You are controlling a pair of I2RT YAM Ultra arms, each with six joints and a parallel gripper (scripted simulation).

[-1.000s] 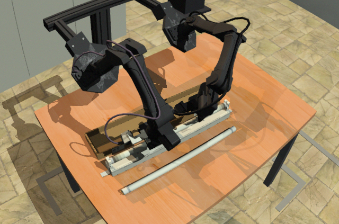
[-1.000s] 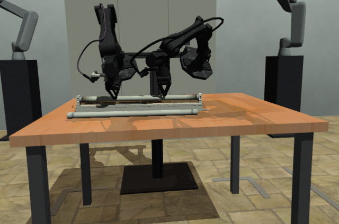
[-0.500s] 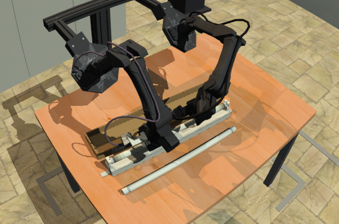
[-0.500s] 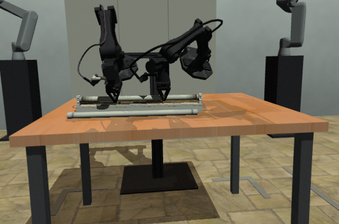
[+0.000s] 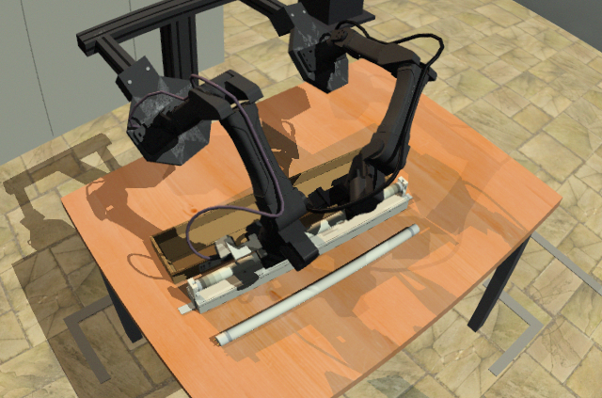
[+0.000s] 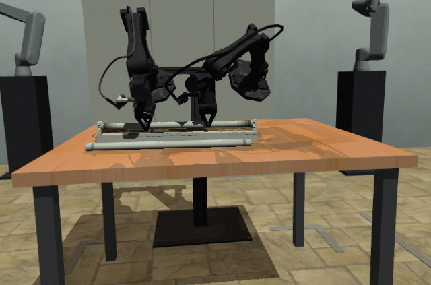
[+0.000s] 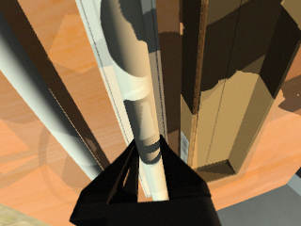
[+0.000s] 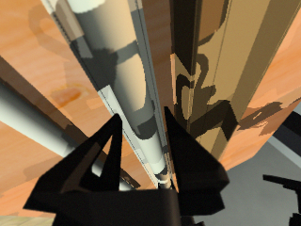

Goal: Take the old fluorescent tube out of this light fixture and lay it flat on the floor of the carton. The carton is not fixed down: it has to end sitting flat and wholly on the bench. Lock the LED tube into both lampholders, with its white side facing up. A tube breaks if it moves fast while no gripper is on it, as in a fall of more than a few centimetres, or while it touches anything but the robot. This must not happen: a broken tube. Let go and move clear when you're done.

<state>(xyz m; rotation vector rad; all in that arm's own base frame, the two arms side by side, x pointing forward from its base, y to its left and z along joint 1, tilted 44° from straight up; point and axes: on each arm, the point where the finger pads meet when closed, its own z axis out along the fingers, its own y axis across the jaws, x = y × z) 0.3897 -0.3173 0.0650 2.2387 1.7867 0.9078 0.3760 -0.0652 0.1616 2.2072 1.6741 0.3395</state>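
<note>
My right hand is 12 cm to the right of the light fixture, 1 cm short of it and 1 cm above it.
My left gripper is now 1 cm past the light fixture, 12 cm to the left of it and 1 cm above it.
</note>
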